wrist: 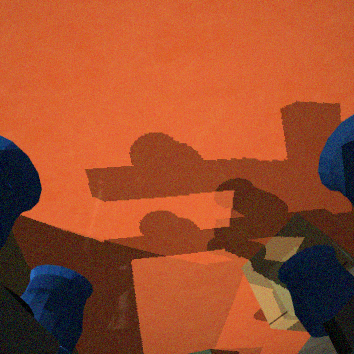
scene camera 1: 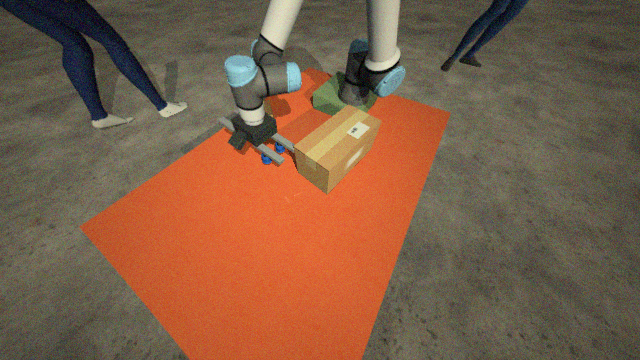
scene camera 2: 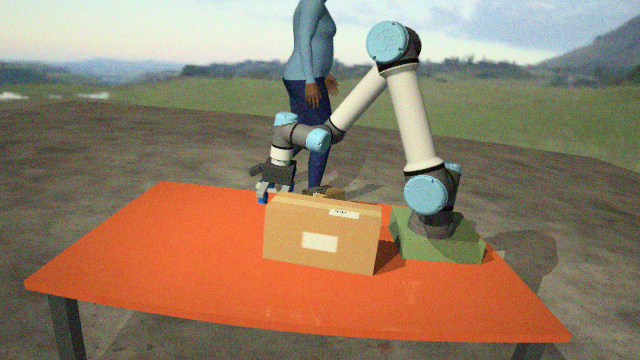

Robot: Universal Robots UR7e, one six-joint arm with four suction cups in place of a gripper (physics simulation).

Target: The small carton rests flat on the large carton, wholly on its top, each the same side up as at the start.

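Where they show: end effector, tool point: [wrist: 184,235]; arm's base, origin of the base link: [scene camera 1: 353,96] [scene camera 2: 430,228].
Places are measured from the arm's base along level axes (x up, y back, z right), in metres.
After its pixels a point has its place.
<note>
The large carton [scene camera 1: 311,162] {x 0.058, y -0.498, z -0.120 m} [scene camera 2: 295,225] {x 0.037, y -0.418, z -0.201 m}, brown with pale tape and white labels, stands upright on its narrow side on the orange table. The small carton [scene camera 1: 268,107] {x 0.003, y -0.323, z 0.275 m} [scene camera 2: 337,193] {x -0.001, y -0.308, z 0.277 m} [wrist: 270,299] {x -0.021, y -0.377, z 0.209 m} sits apart from it, on its far side in the scene camera 2 view. It is partly hidden by the arm in the scene camera 1 view, by the large carton in the scene camera 2 view and by a cup in the wrist view. My gripper [scene camera 1: 273,153] [scene camera 2: 276,194] {x 0.013, y -0.521, z 0.114 m} hangs above the table beside the large carton, its blue suction cups bare, with no carton on them.
The orange table [scene camera 1: 240,260] {x -0.077, y -0.845, z -0.109 m} [scene camera 2: 175,275] {x -0.076, y -0.695, z -0.362 m} carries both cartons. The green base block [scene camera 1: 326,100] {x -0.003, y -0.104, z 0.092 m} [scene camera 2: 442,251] {x -0.041, y 0.030, z -0.081 m} under the arm stands near the large carton. A person [scene camera 1: 82,65] [scene camera 2: 312,55] stands beyond the table edge on the gripper's side. Another person's legs [scene camera 1: 487,35] show farther off.
</note>
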